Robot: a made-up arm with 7 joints.
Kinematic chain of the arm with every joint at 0, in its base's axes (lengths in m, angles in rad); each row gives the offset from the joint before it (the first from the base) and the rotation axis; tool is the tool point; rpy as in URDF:
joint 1: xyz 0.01 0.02 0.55 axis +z
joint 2: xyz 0.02 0.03 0 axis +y
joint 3: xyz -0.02 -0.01 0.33 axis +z
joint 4: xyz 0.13 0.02 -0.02 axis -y
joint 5: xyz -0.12 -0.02 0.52 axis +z
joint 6: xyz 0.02 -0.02 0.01 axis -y
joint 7: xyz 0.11 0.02 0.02 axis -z
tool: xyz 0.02 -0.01 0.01 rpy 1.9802 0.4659 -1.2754
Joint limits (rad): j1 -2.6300..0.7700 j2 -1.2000..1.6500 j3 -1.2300..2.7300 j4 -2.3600..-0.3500 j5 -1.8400..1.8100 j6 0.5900..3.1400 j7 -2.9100..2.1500
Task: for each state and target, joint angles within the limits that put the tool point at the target. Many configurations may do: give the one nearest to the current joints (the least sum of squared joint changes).
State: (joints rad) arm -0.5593 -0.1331 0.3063 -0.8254 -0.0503 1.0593 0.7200
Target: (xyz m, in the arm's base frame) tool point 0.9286 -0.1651 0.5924
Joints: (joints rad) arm -0.4324 0.6702 0.3085 -1.2343 -0.0411 1.0430 0.6927
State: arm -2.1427 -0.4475 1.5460 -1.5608 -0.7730 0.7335 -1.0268
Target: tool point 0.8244 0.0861 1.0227
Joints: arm -1.9424 -0.5516 1.7095 -1.2015 -0.7988 0.9154 -1.0045
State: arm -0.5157 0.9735 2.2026 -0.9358 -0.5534 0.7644 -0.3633
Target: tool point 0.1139 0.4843 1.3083
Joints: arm -0.3877 0.7960 2.5613 -1.3611 -0.4549 0.5900 -0.3812
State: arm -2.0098 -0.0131 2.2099 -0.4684 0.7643 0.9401 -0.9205
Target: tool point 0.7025 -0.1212 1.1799
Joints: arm -2.2936 -0.0441 1.9691 -1.0869 0.6477 0.6896 -0.9081
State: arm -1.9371 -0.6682 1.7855 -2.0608 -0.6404 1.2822 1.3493
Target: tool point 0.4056 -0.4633 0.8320
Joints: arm -2.0323 -0.9870 1.0188 -2.3062 -0.6302 1.1153 1.3771
